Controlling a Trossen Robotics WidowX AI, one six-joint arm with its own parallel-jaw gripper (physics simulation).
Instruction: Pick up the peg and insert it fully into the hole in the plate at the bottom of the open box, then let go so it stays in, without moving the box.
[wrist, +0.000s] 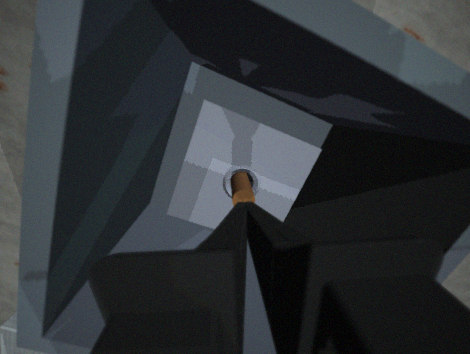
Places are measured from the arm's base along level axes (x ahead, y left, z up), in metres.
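Pixels of known places: gripper, fingertip midpoint: (244, 209).
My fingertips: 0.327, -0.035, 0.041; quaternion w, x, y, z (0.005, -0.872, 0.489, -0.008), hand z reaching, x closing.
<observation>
Behind a point stands the place of what it marks, as x, y, z.
The orange-brown peg (243, 189) @[0.335, -0.030, 0.034] stands in the ringed hole (225, 183) @[0.324, -0.024, 0.006] of the pale plate (285, 155) @[0.363, -0.053, 0.004] at the bottom of the open blue-grey box (46, 130) @[0.340, 0.042, 0.084]. Its upper part sticks out of the hole and leans slightly toward the fingers in the view. My gripper (244, 209) @[0.327, -0.035, 0.041] is shut with nothing between its fingers. Its tips meet at the near end of the peg in the view and hide part of the peg's top. Whether the tips touch the peg, and how deep the peg sits, I cannot tell.
The box's walls rise on all sides around the plate and the fingers. The right wall lies in deep shadow. A grey stone-like surface (11, 200) @[0.177, 0.157, -0.054] with rust-coloured marks shows outside the box. A pale object (8, 334) @[0.068, 0.093, 0.000] shows partly at the lower left.
</observation>
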